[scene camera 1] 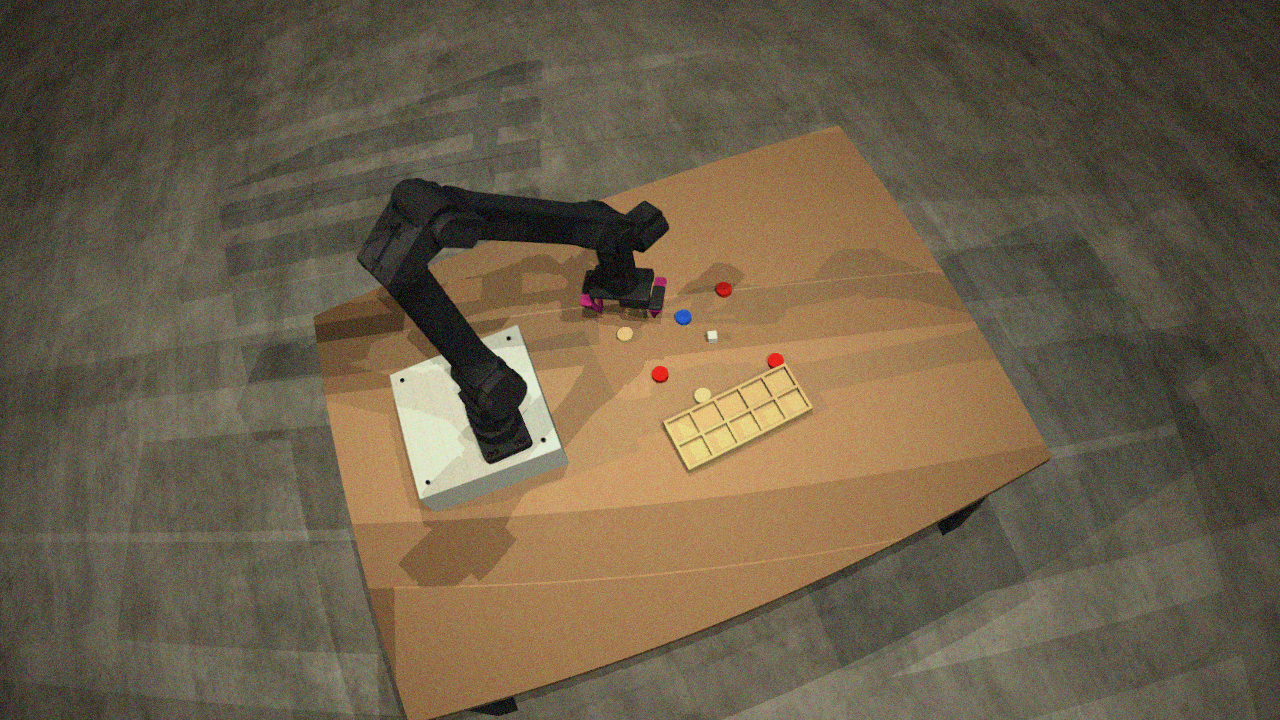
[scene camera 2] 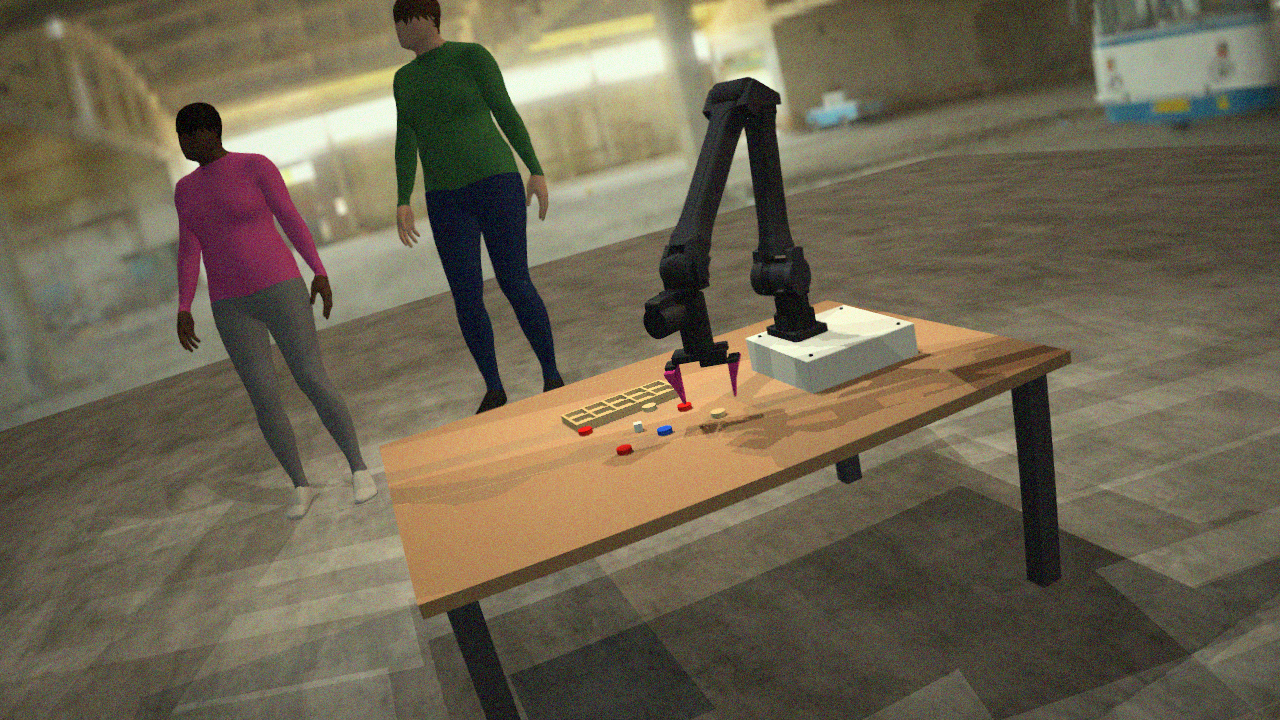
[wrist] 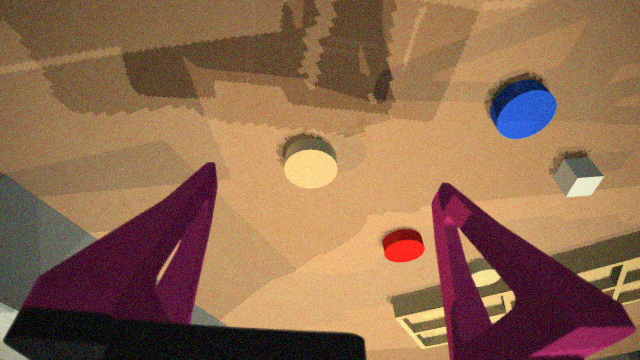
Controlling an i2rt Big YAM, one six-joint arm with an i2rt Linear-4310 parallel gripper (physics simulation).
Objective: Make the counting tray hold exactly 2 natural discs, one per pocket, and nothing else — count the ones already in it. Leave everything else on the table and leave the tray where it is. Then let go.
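Note:
My gripper (scene camera 1: 626,312) (scene camera 2: 710,398) (wrist: 330,183) is open and empty, pointing down above the table. One natural disc (scene camera 1: 624,334) (scene camera 2: 717,412) (wrist: 310,169) lies flat on the table; in the wrist view it shows between the two fingertips, below them. A second natural disc (scene camera 1: 702,394) (scene camera 2: 648,406) (wrist: 486,277) lies on the table close beside the tray's long side, outside it, and shows through the right finger's opening in the wrist view. The counting tray (scene camera 1: 750,438) (scene camera 2: 608,417) (wrist: 420,302) has two rows of pockets; no disc shows in them in scene camera 1.
A red disc (scene camera 1: 660,374) (scene camera 2: 684,406) (wrist: 403,246) lies between the natural discs. Another red disc (scene camera 1: 776,360) (scene camera 2: 585,430) is at the tray's far end, a third (scene camera 1: 724,289) (scene camera 2: 623,449) farther off. A blue disc (scene camera 1: 682,317) (scene camera 2: 664,430) (wrist: 523,110) and white cube (scene camera 1: 712,336) (scene camera 2: 638,427) (wrist: 580,177) lie nearby.

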